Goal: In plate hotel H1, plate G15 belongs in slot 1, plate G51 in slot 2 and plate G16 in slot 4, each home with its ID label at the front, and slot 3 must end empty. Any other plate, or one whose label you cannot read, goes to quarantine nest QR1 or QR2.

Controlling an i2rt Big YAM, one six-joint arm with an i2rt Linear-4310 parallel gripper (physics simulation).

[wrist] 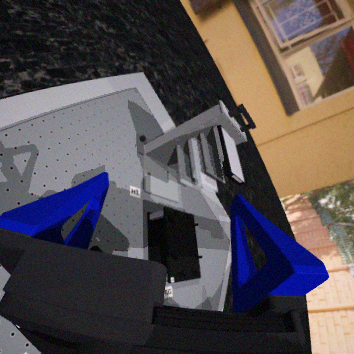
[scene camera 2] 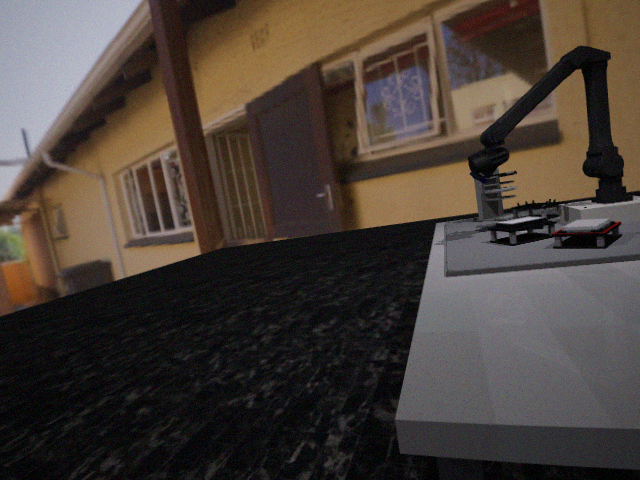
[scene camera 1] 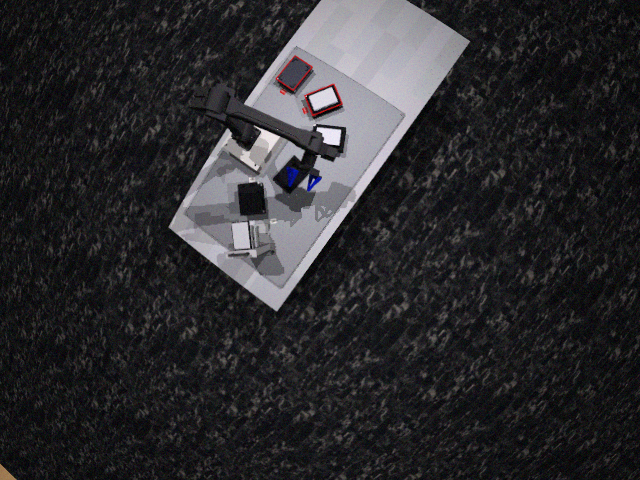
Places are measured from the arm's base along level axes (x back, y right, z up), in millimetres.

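Pixels of known places: gripper, fingertip midpoint: [wrist: 171, 189] [scene camera 1: 298, 188]; arm's base at its link origin: [scene camera 2: 611, 201] [scene camera 1: 248, 137].
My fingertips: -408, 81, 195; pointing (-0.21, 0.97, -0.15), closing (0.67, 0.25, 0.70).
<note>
For each thing: its top centre in the pictures, then the offset to it from my fingertips, as dx, dy, dz.
- white-topped plate at its top centre: [scene camera 2: 520, 220] [scene camera 1: 328, 136] +60, -291, -192
- white plate at its top centre: [scene camera 2: 586, 222] [scene camera 1: 323, 98] +191, -444, -202
- second red-rimmed nest at its top centre: [scene camera 1: 293, 72] +405, -493, -210
Plate hotel H1 [scene camera 1: 239, 254] [scene camera 2: 481, 198] [wrist: 182, 131] is a grey rack with several levels. A white-topped, dark-edged plate [scene camera 1: 240, 235] [wrist: 233, 154] lies on its top level. A pale slab on a lower level may be another plate; I cannot tell. My gripper [scene camera 1: 302, 179] [wrist: 171, 189] is open and empty, above the table and short of the hotel; its fingers are mostly hidden in scene camera 2. A white-topped plate [scene camera 1: 331, 136] [scene camera 2: 522, 220] lies on a black nest. Another white plate [scene camera 1: 324, 99] [scene camera 2: 587, 225] lies on a red-rimmed nest. No plate ID is readable.
A second red-rimmed nest [scene camera 1: 294, 73] with a dark top stands at the mat's upper end. A black nest [scene camera 1: 251, 198] [wrist: 181, 245] stands beside the hotel, and another black nest [scene camera 1: 284, 178] lies under the gripper. The arm base [scene camera 1: 262, 159] stands at the table's edge.
</note>
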